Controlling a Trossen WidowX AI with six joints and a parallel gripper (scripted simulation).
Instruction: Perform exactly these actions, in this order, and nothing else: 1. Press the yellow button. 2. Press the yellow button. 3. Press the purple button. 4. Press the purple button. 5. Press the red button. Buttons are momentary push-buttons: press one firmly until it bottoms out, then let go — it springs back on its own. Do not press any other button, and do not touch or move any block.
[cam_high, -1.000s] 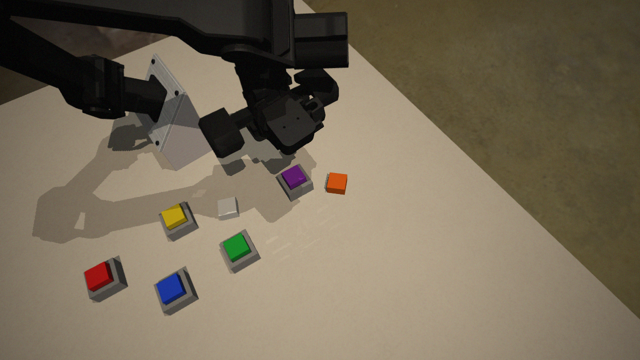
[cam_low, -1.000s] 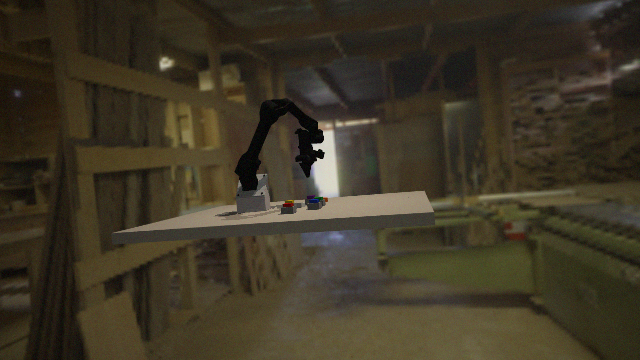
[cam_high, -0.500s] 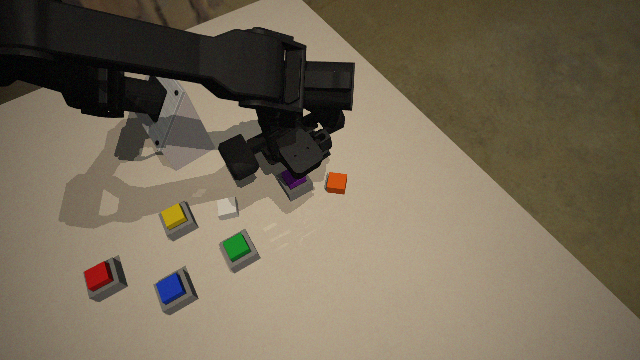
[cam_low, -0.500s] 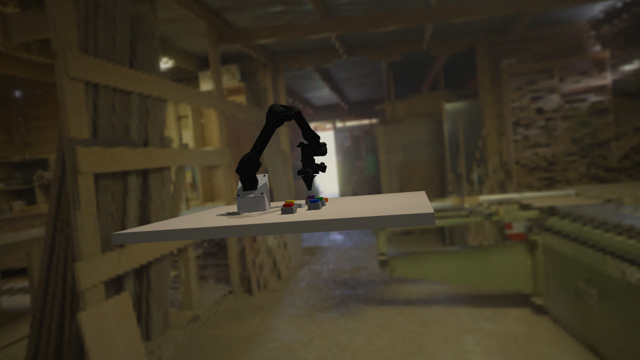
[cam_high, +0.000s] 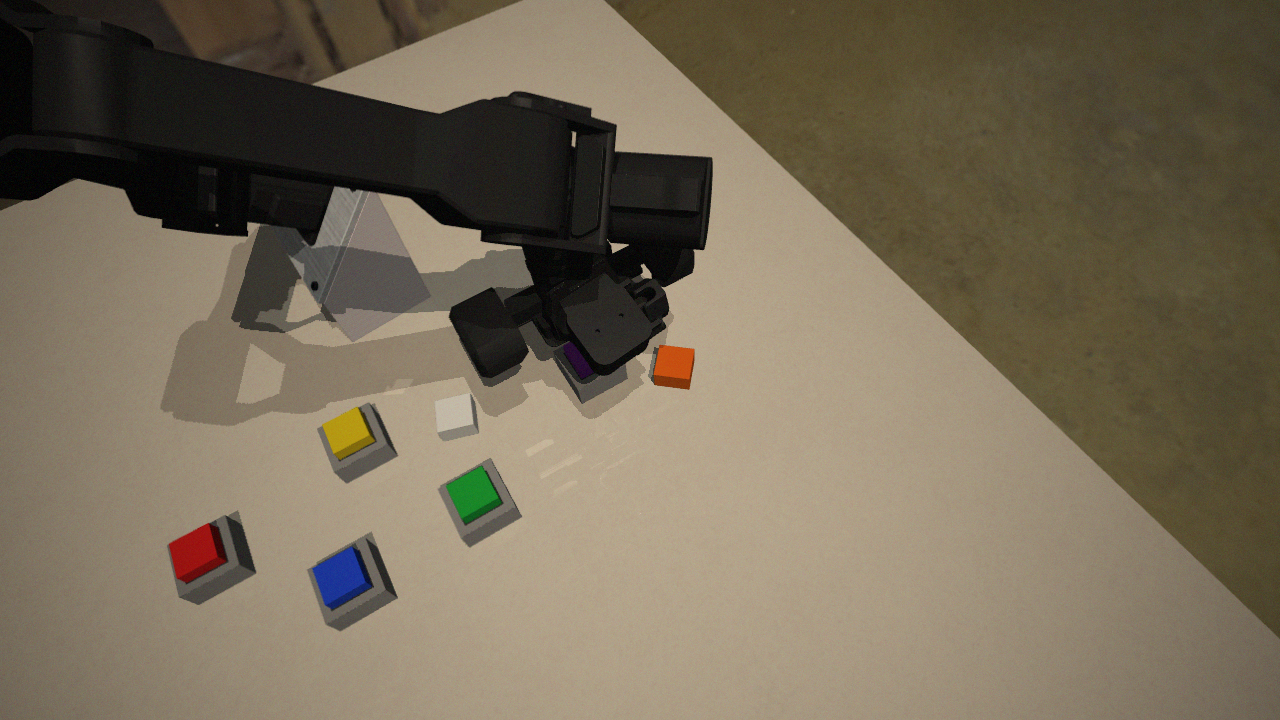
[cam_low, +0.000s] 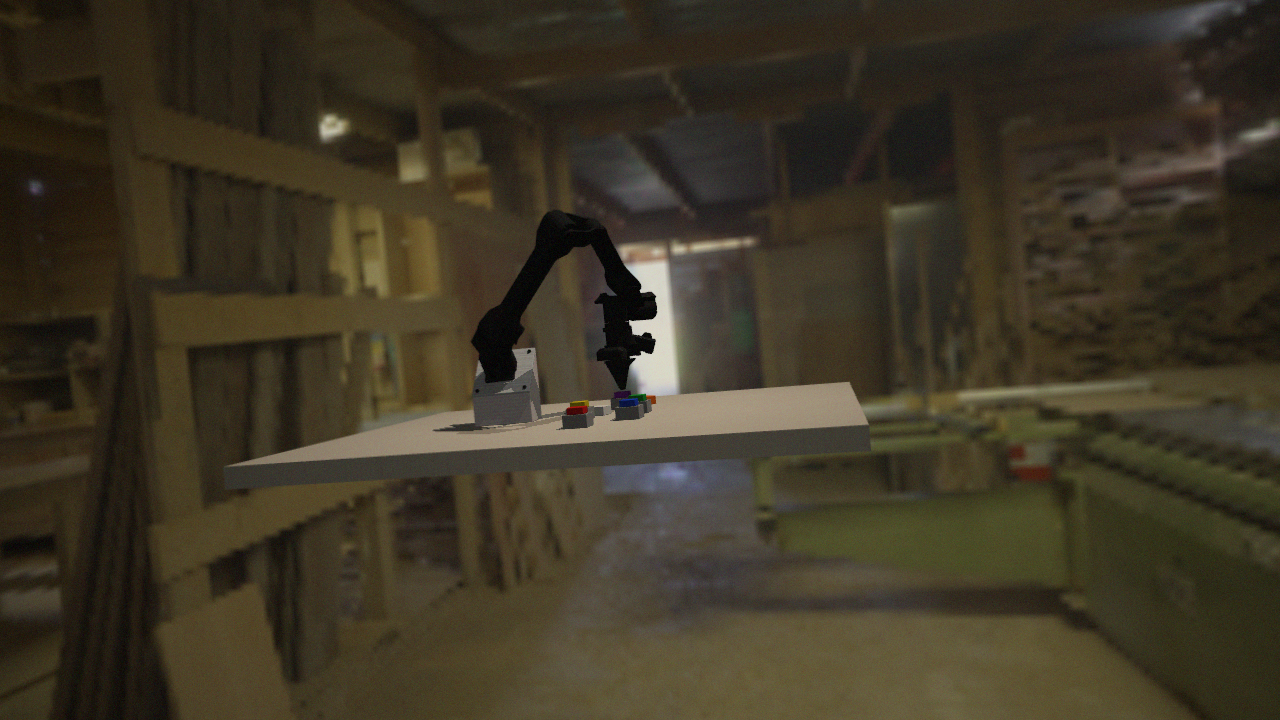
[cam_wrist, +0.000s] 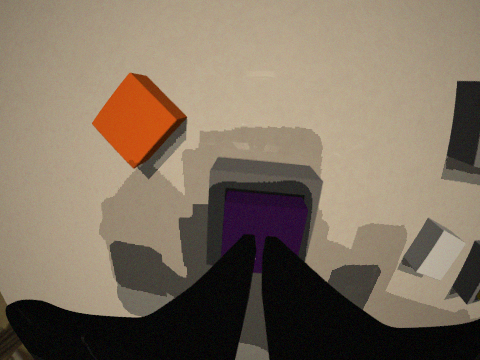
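The purple button lies 10 mm below my gripper tip. From my gripper tip the other things lie so: green button (40 mm ahead, 150 mm to the right, 10 mm below); orange block (50 mm ahead, 60 mm to the left, 30 mm below); white block (40 mm behind, 120 mm to the right, 30 mm below).
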